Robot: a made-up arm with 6 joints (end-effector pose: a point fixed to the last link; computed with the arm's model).
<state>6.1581 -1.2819 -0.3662 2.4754 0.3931 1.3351</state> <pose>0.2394 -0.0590 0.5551 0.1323 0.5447 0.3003 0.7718</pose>
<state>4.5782 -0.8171 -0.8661 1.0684 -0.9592 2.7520</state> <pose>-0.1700 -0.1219 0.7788 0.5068 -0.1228 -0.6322 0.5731</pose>
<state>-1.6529 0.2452 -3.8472 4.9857 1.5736 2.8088</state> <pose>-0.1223 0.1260 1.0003 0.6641 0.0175 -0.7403 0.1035</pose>
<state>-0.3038 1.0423 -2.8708 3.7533 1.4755 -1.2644</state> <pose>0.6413 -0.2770 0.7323 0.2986 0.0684 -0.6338 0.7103</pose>
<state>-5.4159 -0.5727 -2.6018 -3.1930 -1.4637 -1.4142</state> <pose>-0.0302 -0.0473 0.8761 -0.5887 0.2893 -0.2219 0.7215</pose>
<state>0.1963 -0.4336 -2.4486 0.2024 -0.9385 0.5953</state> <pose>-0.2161 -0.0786 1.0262 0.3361 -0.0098 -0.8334 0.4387</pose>
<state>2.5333 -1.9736 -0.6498 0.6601 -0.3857 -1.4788</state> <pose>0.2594 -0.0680 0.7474 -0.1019 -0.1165 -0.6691 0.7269</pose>
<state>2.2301 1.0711 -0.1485 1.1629 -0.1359 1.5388</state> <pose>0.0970 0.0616 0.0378 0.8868 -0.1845 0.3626 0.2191</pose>
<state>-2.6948 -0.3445 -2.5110 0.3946 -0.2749 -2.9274</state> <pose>0.0854 0.1006 1.1278 0.0117 -0.0533 -0.8664 0.4964</pose>
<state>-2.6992 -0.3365 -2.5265 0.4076 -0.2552 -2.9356</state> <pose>0.0837 0.1002 1.1296 0.0177 -0.0517 -0.8660 0.4970</pose>
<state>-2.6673 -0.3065 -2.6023 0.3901 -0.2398 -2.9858</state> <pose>0.0930 0.1061 1.1289 0.0038 -0.0453 -0.8744 0.4831</pose>
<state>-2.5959 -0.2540 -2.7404 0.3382 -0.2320 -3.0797</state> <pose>0.1124 0.1209 1.1218 -0.0330 -0.0408 -0.8903 0.4523</pose>
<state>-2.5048 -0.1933 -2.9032 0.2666 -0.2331 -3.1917</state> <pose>0.1333 0.1431 1.1058 -0.0814 -0.0487 -0.9065 0.4113</pose>
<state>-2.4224 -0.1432 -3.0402 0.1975 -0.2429 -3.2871</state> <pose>0.1480 0.1653 1.0858 -0.1240 -0.0681 -0.9171 0.3728</pose>
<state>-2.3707 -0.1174 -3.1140 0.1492 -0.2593 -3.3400</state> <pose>0.1552 0.1795 1.0712 -0.1503 -0.0863 -0.9211 0.3485</pose>
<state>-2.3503 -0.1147 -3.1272 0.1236 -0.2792 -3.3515</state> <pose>0.1581 0.1846 1.0654 -0.1625 -0.0952 -0.9214 0.3399</pose>
